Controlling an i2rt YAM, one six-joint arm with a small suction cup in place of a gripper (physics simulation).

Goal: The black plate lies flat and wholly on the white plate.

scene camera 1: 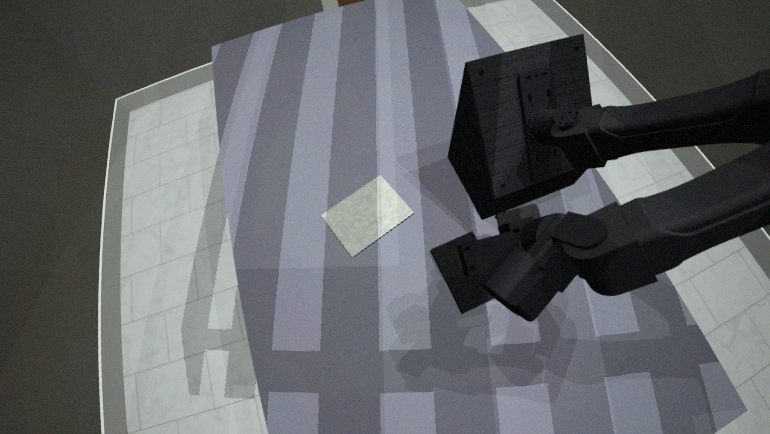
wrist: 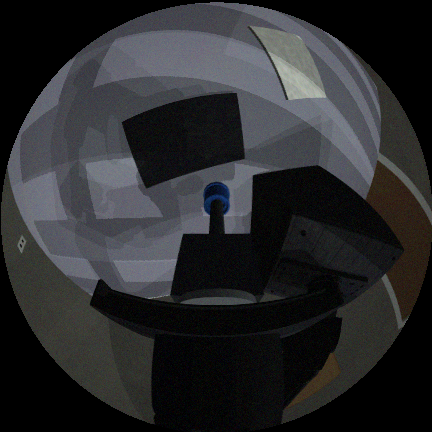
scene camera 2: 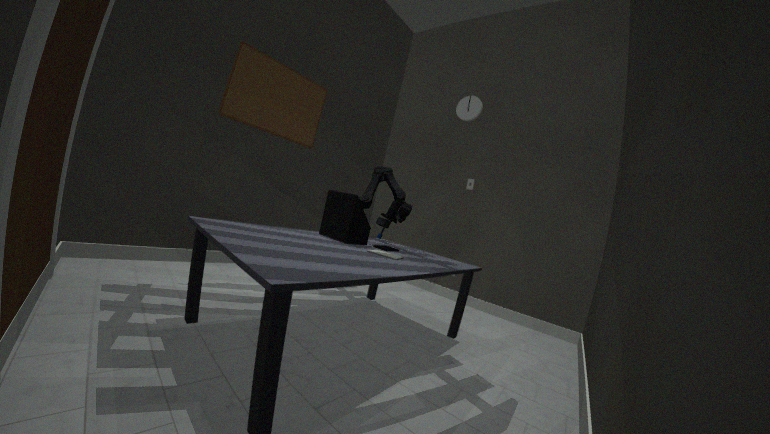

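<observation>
The white plate is a pale rectangle lying flat on the table. The black plate is a dark rectangle lying flat on the table beside the white plate, with a gap between them. In scene camera 1 the arm hides part of the black plate. My gripper is a blue suction cup on a thin black stem. It is open, holds nothing and hangs above the table near the black plate. The arm hides the cup in scene camera 1.
A large black box stands on the striped table beside the plates, close to the arm. Shadows and light bands cross the table top. A brown board and a clock hang on the walls.
</observation>
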